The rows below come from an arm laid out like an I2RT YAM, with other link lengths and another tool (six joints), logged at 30 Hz.
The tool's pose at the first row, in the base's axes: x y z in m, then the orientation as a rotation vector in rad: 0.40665 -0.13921 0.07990 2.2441 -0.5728 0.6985
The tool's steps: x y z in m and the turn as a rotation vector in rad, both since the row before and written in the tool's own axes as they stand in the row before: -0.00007 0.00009 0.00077 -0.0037 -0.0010 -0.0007; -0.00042 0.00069 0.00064 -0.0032 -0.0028 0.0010; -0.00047 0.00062 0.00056 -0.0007 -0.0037 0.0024; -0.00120 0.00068 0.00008 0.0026 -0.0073 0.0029; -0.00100 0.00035 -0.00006 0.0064 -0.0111 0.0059; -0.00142 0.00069 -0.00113 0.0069 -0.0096 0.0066; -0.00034 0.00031 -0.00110 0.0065 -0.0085 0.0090; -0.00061 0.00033 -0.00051 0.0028 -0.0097 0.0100; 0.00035 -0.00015 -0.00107 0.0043 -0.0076 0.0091; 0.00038 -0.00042 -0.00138 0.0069 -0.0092 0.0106; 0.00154 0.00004 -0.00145 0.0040 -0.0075 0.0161; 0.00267 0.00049 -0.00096 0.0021 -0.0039 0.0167; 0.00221 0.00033 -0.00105 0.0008 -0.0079 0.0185; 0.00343 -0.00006 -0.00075 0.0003 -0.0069 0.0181; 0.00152 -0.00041 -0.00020 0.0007 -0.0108 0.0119
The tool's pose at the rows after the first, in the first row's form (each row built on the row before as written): 0.40679 -0.13982 0.07944 2.2412 -0.5733 0.6955; 0.40627 -0.14066 0.07913 2.2394 -0.5766 0.6916; 0.40573 -0.14138 0.07881 2.2401 -0.5813 0.6885; 0.40445 -0.14164 0.07835 2.2455 -0.5877 0.6832; 0.40347 -0.14161 0.07794 2.2557 -0.5986 0.6769; 0.40166 -0.14093 0.07810 2.2655 -0.6095 0.6727; 0.40090 -0.14026 0.07873 2.2740 -0.6228 0.6707; 0.40010 -0.13996 0.07884 2.2794 -0.6386 0.6661; 0.40015 -0.13919 0.07968 2.2853 -0.6521 0.6641; 0.40030 -0.13804 0.08062 2.2940 -0.6677 0.6622; 0.40102 -0.13749 0.08253 2.2981 -0.6896 0.6633; 0.40242 -0.13794 0.08501 2.2984 -0.7109 0.6677; 0.40353 -0.13812 0.08721 2.2990 -0.7365 0.6678; 0.40582 -0.13869 0.08981 2.2985 -0.7613 0.6685; 0.40711 -0.13881 0.09073 2.3016 -0.7804 0.6623
